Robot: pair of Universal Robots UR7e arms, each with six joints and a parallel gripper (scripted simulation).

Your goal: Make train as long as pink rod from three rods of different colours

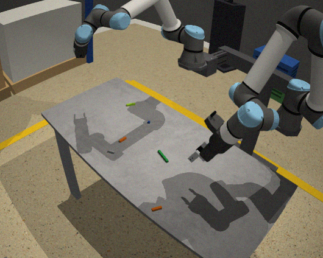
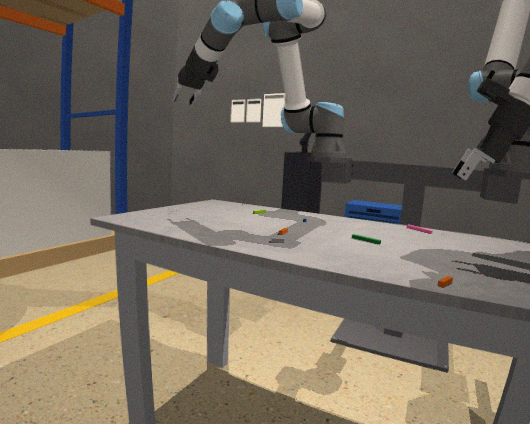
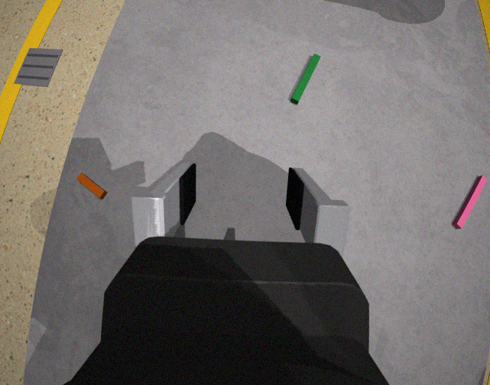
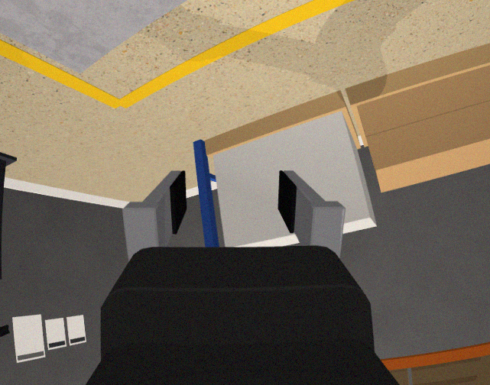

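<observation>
Now: the pink rod 300 mm behind my left hand, 200 mm below it and 130 mm to the right of it. From my left hand the other things lie so: blue rod: 450 mm to the right, 200 mm below, 120 mm behind; green rod: 210 mm to the right, 200 mm below, 30 mm behind; grey rod: 370 mm to the right, 200 mm below, 150 mm ahead.
</observation>
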